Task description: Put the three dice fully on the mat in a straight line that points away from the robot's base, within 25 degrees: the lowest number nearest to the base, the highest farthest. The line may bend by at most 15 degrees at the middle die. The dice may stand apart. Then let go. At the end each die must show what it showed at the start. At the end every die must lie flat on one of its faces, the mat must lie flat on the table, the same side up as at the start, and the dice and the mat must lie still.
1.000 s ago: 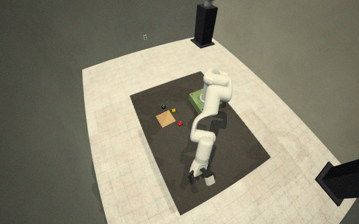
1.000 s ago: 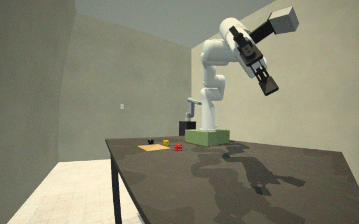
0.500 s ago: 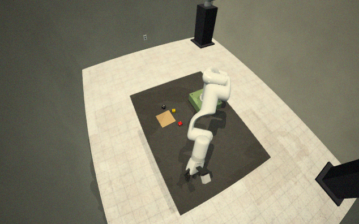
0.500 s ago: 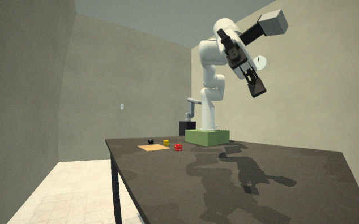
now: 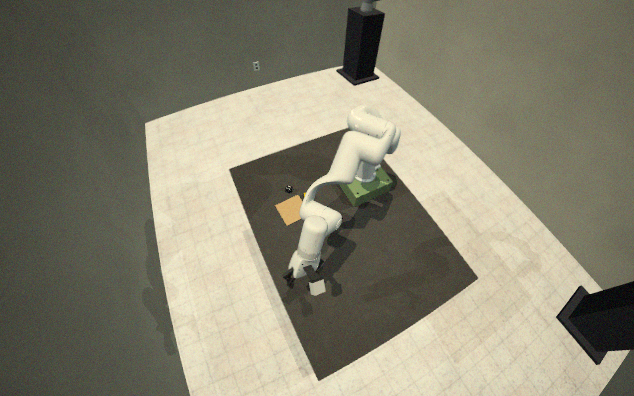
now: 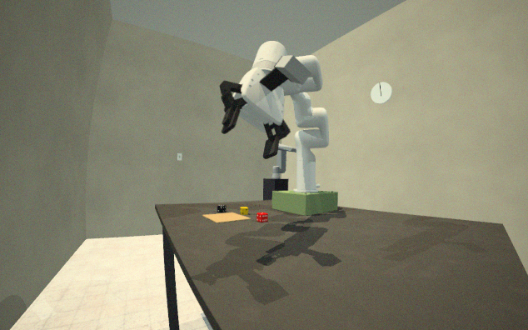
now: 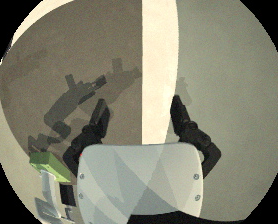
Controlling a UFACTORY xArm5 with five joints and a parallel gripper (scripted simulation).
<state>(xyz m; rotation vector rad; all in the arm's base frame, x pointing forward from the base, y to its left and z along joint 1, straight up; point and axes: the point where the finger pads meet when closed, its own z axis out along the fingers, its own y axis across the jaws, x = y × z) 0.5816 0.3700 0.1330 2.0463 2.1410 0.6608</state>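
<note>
The black die is 530 mm to the right of my hand, 210 mm below it and 200 mm behind it. Round my hand: tan mat: 410 mm to the right, 220 mm below, 160 mm behind; then yellow die: 440 mm to the right, 260 mm behind, 210 mm below; then red die: 290 mm to the right, 250 mm behind, 210 mm below.
</note>
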